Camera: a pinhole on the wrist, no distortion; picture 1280 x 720 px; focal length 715.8 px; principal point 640.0 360.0 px. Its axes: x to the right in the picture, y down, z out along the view. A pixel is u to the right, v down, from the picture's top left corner.
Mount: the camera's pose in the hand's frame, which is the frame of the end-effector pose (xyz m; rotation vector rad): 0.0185 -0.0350 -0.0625 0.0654 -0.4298 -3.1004
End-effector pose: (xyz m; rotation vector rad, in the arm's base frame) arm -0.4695 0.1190 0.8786 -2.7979 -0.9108 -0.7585
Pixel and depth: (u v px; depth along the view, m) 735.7 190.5 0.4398
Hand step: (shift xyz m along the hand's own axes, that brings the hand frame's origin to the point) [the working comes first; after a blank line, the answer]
In the camera's frame: 0.0588 -0.1041 0.4398

-0.0596 0.1837 0.3297
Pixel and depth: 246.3 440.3 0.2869
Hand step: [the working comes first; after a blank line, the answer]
In the camera's frame: -0.1578 0.0322 0.2869

0.1640 0.0146 0.2284
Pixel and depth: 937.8 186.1 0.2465
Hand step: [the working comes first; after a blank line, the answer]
In the camera's frame: 0.1026 -0.0599 0.2465

-0.0948 0.0879 0.1541
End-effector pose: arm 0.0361 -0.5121 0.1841 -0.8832 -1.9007 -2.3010
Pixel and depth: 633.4 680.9 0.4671
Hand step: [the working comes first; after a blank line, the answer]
In the camera's frame: -0.0043 0.2094 0.4671

0.0038 -0.1095 0.4437
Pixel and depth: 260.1 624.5 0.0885
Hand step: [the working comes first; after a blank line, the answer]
In the camera's frame: -0.0470 0.0327 0.0885

0.0618 -0.0417 0.0334
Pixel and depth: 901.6 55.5 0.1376
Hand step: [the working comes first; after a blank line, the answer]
In the camera's frame: 0.0503 -0.0585 0.1376

-0.0379 0.0579 0.0519
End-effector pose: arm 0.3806 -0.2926 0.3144 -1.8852 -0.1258 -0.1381
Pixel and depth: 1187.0 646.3 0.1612
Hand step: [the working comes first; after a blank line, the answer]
In the camera's frame: 0.1232 0.0645 0.1612

-0.1112 -0.0553 0.1051
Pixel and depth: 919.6 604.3 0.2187
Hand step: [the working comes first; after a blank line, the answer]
In the camera's frame: 0.0854 0.0746 0.2187

-0.0758 -0.0488 0.1647
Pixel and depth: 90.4 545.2 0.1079
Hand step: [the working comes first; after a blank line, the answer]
In the camera's frame: -0.0828 0.0279 0.1079

0.0968 -0.0312 0.0521
